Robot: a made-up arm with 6 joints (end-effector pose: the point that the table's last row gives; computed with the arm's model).
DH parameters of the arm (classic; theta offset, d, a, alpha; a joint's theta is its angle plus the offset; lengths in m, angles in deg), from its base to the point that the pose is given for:
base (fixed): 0 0.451 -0.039 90
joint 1: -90 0.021 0.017 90
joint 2: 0 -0.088 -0.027 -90
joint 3: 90 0.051 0.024 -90
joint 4: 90 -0.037 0.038 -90
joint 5: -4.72 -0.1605 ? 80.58
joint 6: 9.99 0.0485 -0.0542 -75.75
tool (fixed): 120.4 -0.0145 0 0
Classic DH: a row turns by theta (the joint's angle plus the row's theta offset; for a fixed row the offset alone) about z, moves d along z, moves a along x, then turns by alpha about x.
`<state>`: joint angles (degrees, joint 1 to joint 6).
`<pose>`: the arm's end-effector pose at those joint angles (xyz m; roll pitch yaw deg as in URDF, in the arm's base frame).
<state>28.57 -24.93 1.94 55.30 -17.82 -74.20</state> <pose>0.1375 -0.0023 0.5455 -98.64 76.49 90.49</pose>
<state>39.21 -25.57 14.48 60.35 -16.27 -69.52</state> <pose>0.0993 -0.0056 0.5964 -168.76 59.53 25.11</pose>
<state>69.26 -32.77 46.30 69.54 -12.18 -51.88</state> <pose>-0.0600 -0.0250 0.6475 165.08 -14.00 8.64</pose>
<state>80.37 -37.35 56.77 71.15 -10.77 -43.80</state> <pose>-0.1181 -0.0379 0.6291 163.14 -40.22 6.93</pose>
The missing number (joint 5, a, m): -0.0213
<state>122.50 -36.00 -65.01 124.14 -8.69 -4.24</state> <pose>-0.1560 0.0406 0.4544 33.80 23.44 33.62</pose>
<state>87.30 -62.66 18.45 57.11 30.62 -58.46</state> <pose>-0.0955 -0.0730 0.6234 -166.50 -26.38 17.34</pose>
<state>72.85 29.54 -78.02 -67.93 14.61 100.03</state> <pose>0.0142 -0.2654 0.5722 44.18 38.12 -112.95</pose>
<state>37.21 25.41 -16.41 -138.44 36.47 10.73</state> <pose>-0.1327 -0.1412 0.5648 74.40 55.12 127.88</pose>
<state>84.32 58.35 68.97 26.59 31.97 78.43</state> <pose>-0.0383 0.2006 0.5925 -143.96 -58.28 136.18</pose>
